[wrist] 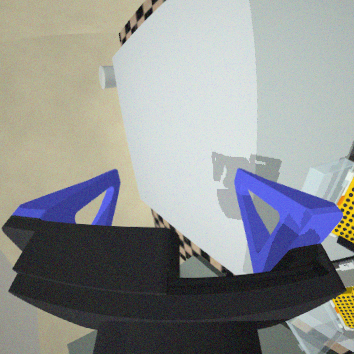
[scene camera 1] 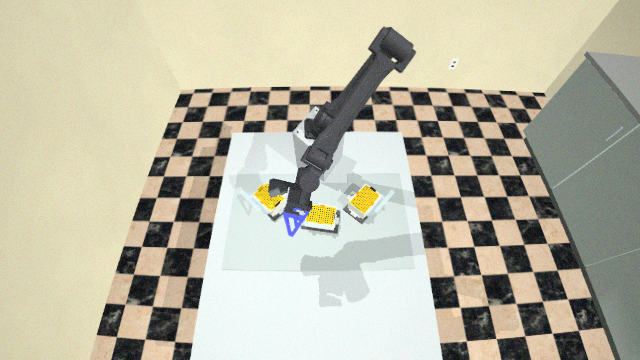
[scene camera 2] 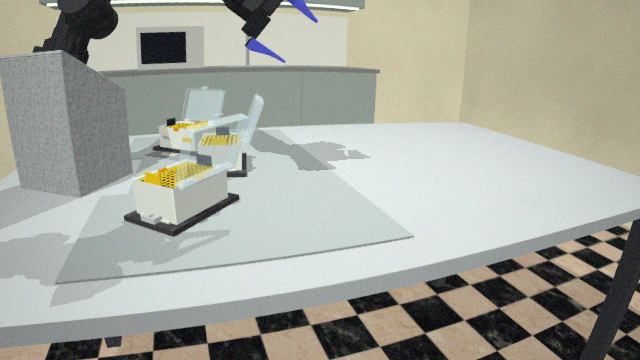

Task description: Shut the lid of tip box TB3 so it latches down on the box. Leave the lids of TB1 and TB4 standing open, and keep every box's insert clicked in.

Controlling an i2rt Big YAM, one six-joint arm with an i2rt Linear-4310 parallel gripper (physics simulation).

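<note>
Three white tip boxes with yellow inserts stand on dark bases: the left box, the middle box and the right box. Their labels are too small to read, so I cannot tell which is TB3. Clear lids stand open on the right box and the middle box; the left box's clear lid is also open. Parts of two boxes show at the wrist view's right edge. My gripper is open and empty, high above the boxes.
The boxes stand on a pale green mat on the white table. A grey pedestal stands beside the boxes at the arm's base. The arm reaches over the left and middle boxes. Cabinets stand beyond the table.
</note>
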